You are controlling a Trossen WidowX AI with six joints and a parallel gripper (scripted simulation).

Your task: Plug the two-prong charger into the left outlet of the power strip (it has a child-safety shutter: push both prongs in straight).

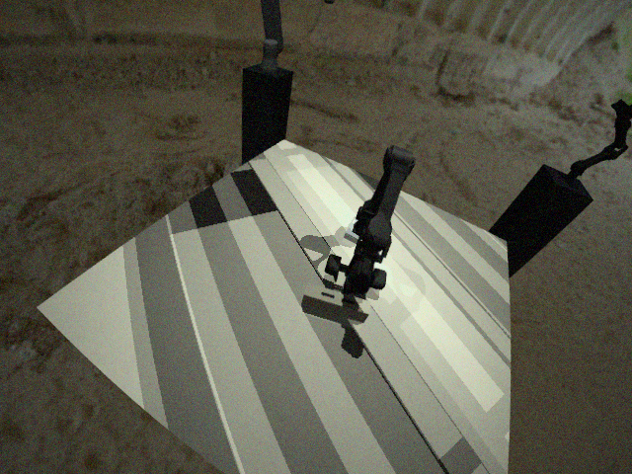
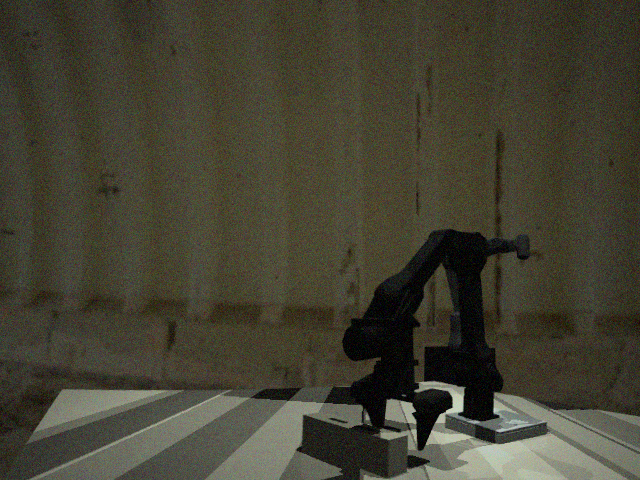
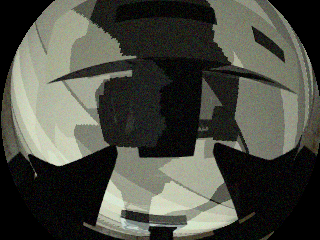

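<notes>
My gripper tip is 60 mm short of the charger, 10 mm to the right of it and 10 mm below it.
</notes>
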